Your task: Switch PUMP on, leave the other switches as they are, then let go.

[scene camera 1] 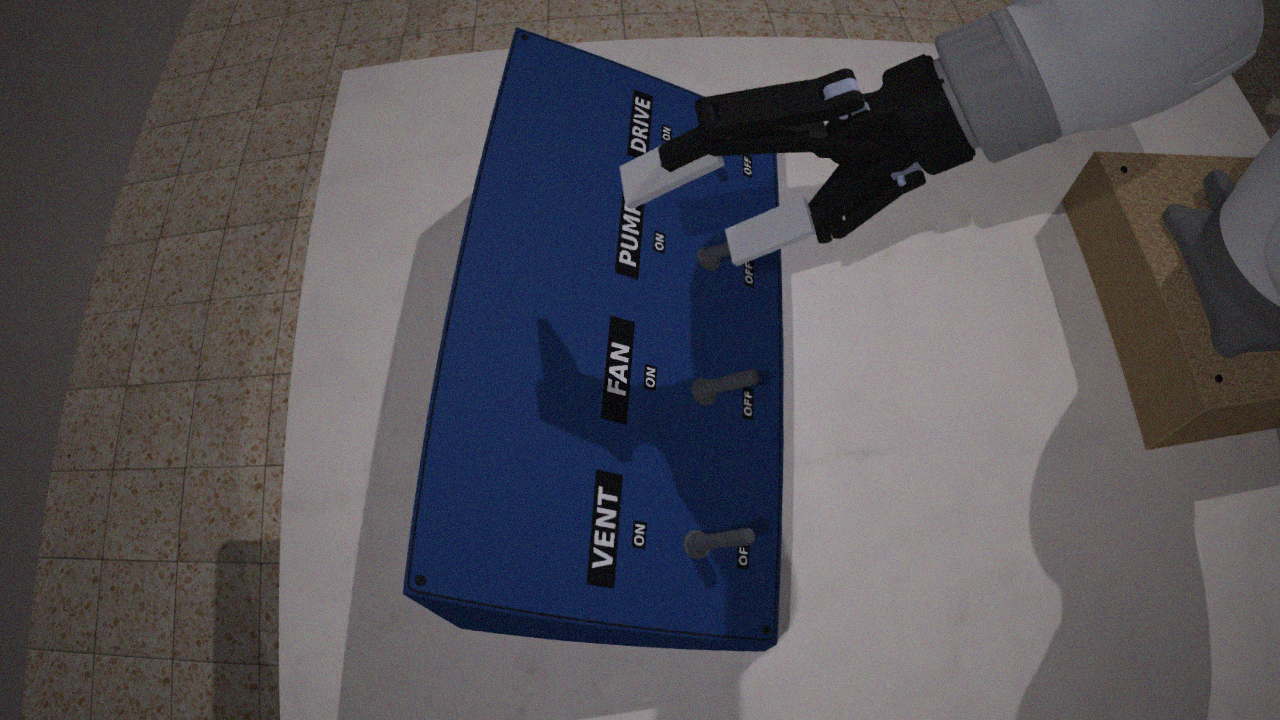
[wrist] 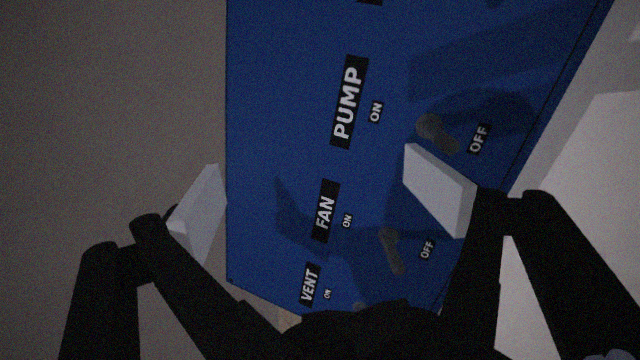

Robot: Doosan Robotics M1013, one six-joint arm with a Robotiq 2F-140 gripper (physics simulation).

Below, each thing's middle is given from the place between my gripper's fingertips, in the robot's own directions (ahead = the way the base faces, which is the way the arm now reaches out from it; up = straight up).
The blue switch panel (scene camera 1: 572,457) lies 11 cm below my hand, 5 cm ahead of it and 2 cm to the left of it. Also, from my hand: fan lever (scene camera 1: 749,377) 9 cm to the left, 8 cm below, 3 cm behind; vent lever (scene camera 1: 740,537) 21 cm to the left, 8 cm below, 2 cm behind.
